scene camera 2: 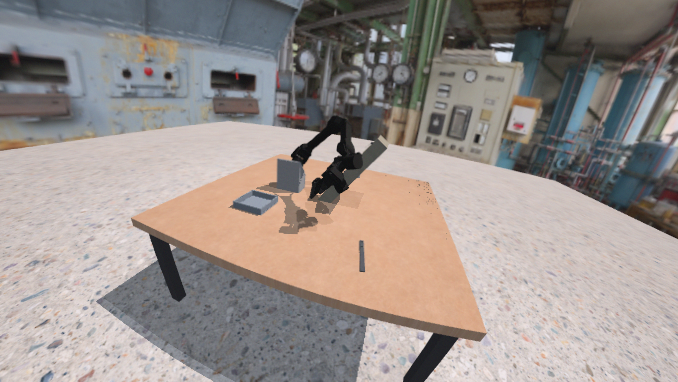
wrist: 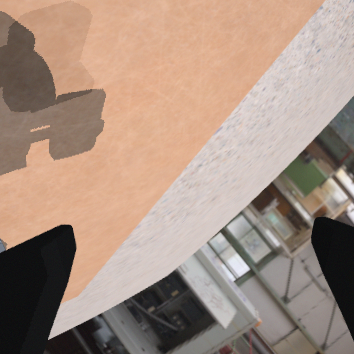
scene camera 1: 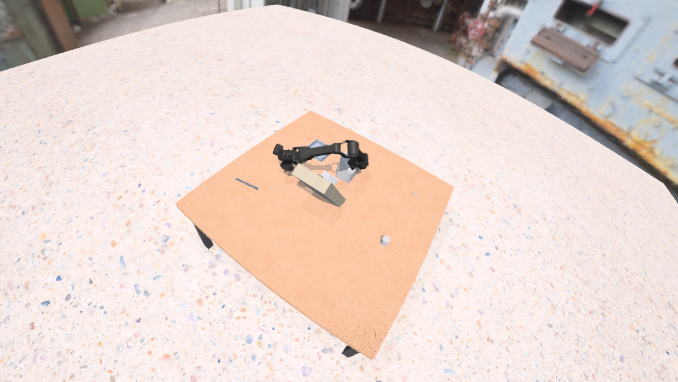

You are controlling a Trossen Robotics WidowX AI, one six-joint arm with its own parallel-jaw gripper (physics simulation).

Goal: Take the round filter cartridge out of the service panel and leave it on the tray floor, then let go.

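Note:
The service panel, seemingly the thick tilted slab (scene camera 1: 311, 178) (scene camera 2: 367, 161), leans above the table, pale on one face and grey-green on its side. No round cartridge shows in it; its front is hidden. A small whitish cylinder (scene camera 1: 385, 240) stands on the table away from the arm; I cannot tell if it is the cartridge. The blue-grey tray (scene camera 2: 245, 207) lies on the table; part of it (scene camera 1: 317, 142) shows behind the arm, and its floor looks empty in the second scene view. My gripper (scene camera 2: 313, 194) (wrist: 196, 235) is open and empty, beside the panel's lower part.
A grey upright block (scene camera 2: 289, 175) (scene camera 1: 346, 173) stands by the arm's base. A pale flat piece (scene camera 1: 329, 177) lies between it and the panel. A thin dark bar (scene camera 1: 246, 184) (scene camera 2: 362, 256) lies on the table (scene camera 1: 300, 250) (scene camera 2: 250, 245). A tiny whitish object (scene camera 1: 415, 194) lies near one edge.

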